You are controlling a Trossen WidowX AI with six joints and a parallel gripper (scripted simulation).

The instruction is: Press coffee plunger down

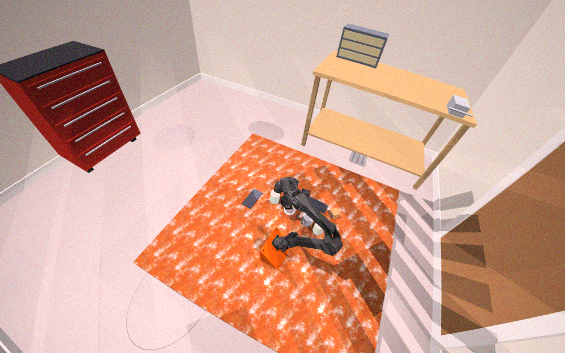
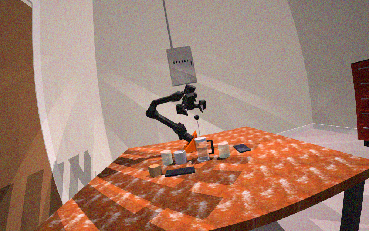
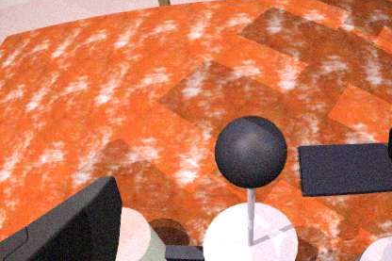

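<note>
The glass coffee press is 20 mm ahead of my gripper tip, 20 mm to the left of it and 150 mm below it.
</note>
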